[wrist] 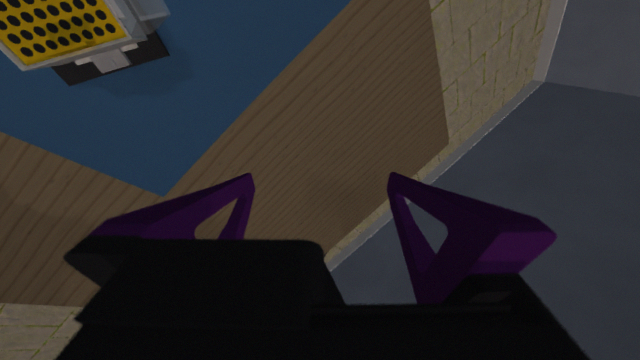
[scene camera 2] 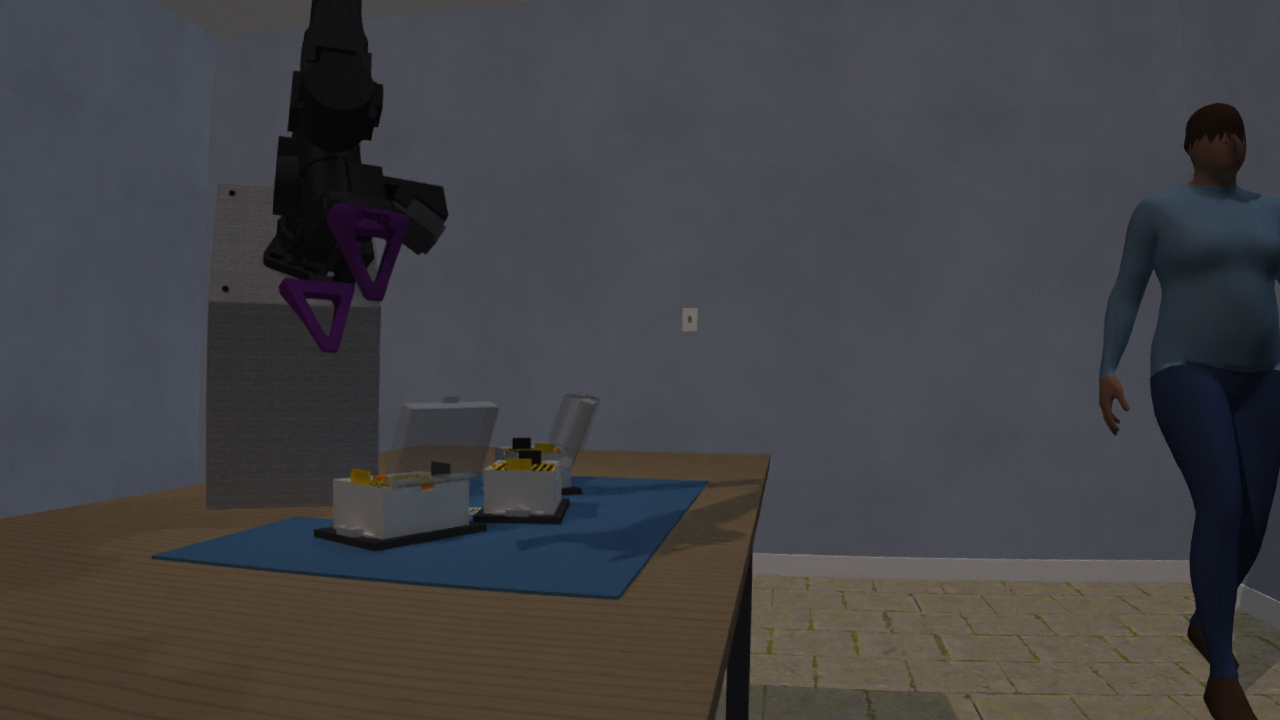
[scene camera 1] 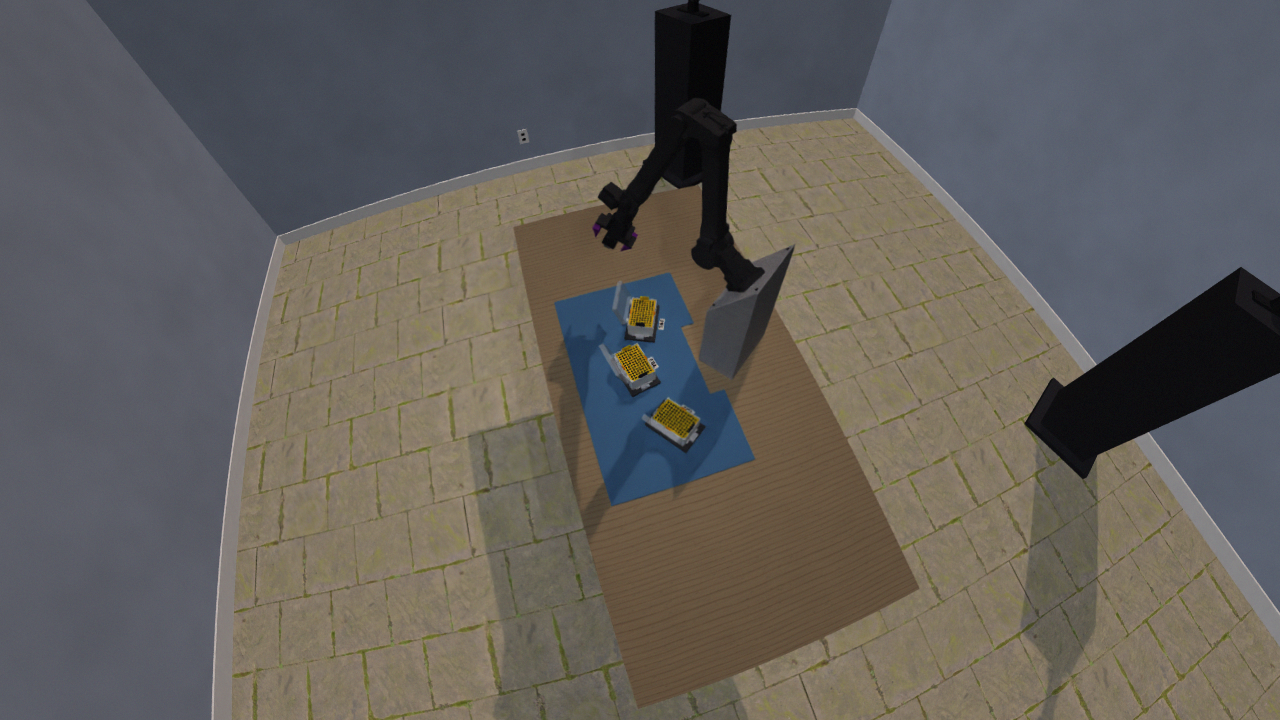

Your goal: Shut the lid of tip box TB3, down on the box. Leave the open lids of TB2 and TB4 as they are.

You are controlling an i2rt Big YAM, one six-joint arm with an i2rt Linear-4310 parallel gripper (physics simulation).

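Where they show: gripper, fingertip midpoint: [wrist: 320, 180] [scene camera 2: 351, 327]; arm's base, link origin: [scene camera 1: 746, 281].
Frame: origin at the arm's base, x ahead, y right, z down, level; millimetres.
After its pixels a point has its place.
Note:
Three white tip boxes with yellow racks stand on black bases; their numbers are not legible, so I cannot tell which is TB3. The box nearest the gripper [scene camera 1: 641, 315] [scene camera 2: 402, 508] [wrist: 60, 27] has its clear lid [scene camera 1: 617, 296] @(x 222, y 320, z 204 mm) [scene camera 2: 445, 437] @(x 211, y 330, z 239 mm) standing upright on its side. The middle box [scene camera 1: 634, 362] [scene camera 2: 522, 490] @(x 296, y 190, z 312 mm) has its lid [scene camera 1: 608, 359] @(x 384, y 146, z 207 mm) tipped open, leaning outward. The far box [scene camera 1: 676, 419] @(x 325, y -102, z 292 mm) shows a clear lid edge along one side; its lid angle is unclear. My gripper [scene camera 1: 613, 239] @(x 136, y 478, z 136 mm) [scene camera 2: 352, 323] @(x 136, y 478, z 136 mm) [wrist: 320, 180] @(x 136, y 478, z 136 mm) is open and empty, high above the table, beyond the mat's end, touching no box.
The boxes stand on a blue mat [scene camera 1: 595, 308] @(x 254, y 425, z 349 mm) [scene camera 2: 572, 573] @(x 328, y 465, z 349 mm) [wrist: 225, 60] @(x 166, y 415, z 349 mm) on a wooden table [scene camera 1: 760, 555] @(x 392, y -557, z 352 mm) [scene camera 2: 358, 653] @(x 169, y 664, z 352 mm) [wrist: 350, 110] @(x 197, y 633, z 352 mm). The grey arm pedestal [scene camera 1: 738, 326] @(x 82, y -66, z 71 mm) [scene camera 2: 290, 402] @(x -5, y 66, z 214 mm) stands beside the mat. A person [scene camera 2: 1208, 286] is at the right in scene camera 2.

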